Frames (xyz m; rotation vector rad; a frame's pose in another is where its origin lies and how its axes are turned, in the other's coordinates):
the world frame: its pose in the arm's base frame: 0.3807 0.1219 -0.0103 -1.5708 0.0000 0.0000
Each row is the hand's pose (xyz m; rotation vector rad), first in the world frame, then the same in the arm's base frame.
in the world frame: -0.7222 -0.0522 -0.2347 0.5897 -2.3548 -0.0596
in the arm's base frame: -0.3415 -0.1128 0.0419 -0.2167 -1.6606 1.5787
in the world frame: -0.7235 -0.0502 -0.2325 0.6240 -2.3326 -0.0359
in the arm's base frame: -0.3428 -0.1106 0.0399 -0.2016 -1.6233 1.5741
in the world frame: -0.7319 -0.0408 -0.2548 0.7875 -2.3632 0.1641
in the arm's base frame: -0.3512 -0.1329 0.0305 -0.0314 -1.4702 1.6896
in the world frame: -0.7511 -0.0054 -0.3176 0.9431 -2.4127 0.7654
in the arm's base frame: -0.3704 -0.1957 -0.0049 0.2192 -1.0668 2.0582
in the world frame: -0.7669 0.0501 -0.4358 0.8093 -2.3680 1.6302
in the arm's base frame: -0.3862 -0.3139 -0.0604 0.3719 -0.4752 2.5752
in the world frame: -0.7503 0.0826 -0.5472 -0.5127 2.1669 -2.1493
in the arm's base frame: -0.3696 -0.4253 -0.0929 0.3950 -0.0119 2.9134
